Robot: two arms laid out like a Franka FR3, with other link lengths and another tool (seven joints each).
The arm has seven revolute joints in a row. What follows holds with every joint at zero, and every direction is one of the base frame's. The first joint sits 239.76 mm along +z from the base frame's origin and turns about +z. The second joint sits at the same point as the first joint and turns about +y. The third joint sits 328.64 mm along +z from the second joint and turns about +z. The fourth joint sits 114.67 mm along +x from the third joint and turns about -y. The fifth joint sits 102.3 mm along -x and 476.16 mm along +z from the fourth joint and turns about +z. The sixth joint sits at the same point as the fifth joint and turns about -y. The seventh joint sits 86.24 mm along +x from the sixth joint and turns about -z. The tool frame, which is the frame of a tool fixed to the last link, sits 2 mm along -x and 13 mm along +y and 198.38 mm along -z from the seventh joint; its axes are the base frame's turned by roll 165.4, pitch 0 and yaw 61.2 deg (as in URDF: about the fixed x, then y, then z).
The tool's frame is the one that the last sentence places.
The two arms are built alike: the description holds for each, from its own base.
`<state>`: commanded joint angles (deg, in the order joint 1, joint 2, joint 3, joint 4, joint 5, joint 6, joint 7); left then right.
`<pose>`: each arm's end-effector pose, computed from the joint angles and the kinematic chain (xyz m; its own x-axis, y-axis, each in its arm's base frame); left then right.
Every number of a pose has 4 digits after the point.
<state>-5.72 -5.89 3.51 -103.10 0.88 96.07 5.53 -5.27 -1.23 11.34 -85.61 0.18 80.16 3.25</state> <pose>0.6474 -0.0080 0.4201 0.5971 0.8022 -0.0039 0.7810 -0.5802 0.2311 0.6365 0.0827 0.5148 0.4364 0.8989 -0.0402 0.8863 -0.4217 0.1912</pose>
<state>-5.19 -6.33 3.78 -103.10 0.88 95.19 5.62 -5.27 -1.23 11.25 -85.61 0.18 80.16 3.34</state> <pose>0.6430 0.0013 0.4238 0.5870 0.8096 -0.0091 0.7900 -0.5702 0.2254 0.6367 0.0817 0.5148 0.4392 0.8975 -0.0403 0.8850 -0.4245 0.1913</pose>
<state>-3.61 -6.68 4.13 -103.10 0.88 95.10 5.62 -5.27 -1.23 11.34 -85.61 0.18 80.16 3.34</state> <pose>0.6411 0.0231 0.4275 0.5594 0.8288 -0.0075 0.8077 -0.5431 0.2296 0.6366 0.0827 0.5148 0.4378 0.8982 -0.0403 0.8857 -0.4231 0.1913</pose>
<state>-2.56 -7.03 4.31 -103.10 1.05 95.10 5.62 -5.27 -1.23 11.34 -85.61 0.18 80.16 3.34</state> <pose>0.6393 0.0376 0.4314 0.5418 0.8405 -0.0023 0.8176 -0.5264 0.2333 0.6366 0.0827 0.5148 0.4378 0.8982 -0.0403 0.8857 -0.4231 0.1913</pose>
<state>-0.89 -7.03 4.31 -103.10 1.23 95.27 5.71 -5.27 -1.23 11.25 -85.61 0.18 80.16 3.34</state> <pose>0.6385 0.0568 0.4317 0.5188 0.8549 0.0019 0.8310 -0.5047 0.2340 0.6367 0.0817 0.5148 0.4392 0.8975 -0.0403 0.8850 -0.4245 0.1913</pose>
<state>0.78 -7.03 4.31 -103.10 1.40 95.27 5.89 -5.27 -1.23 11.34 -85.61 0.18 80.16 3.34</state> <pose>0.6366 0.0760 0.4318 0.4966 0.8680 0.0043 0.8437 -0.4839 0.2323 0.6366 0.0827 0.5148 0.4378 0.8982 -0.0403 0.8857 -0.4231 0.1913</pose>
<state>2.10 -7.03 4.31 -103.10 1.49 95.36 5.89 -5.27 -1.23 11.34 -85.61 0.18 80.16 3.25</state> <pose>0.6350 0.0909 0.4319 0.4767 0.8791 0.0064 0.8542 -0.4649 0.2327 0.6365 0.0827 0.5148 0.4364 0.8989 -0.0402 0.8863 -0.4217 0.1912</pose>
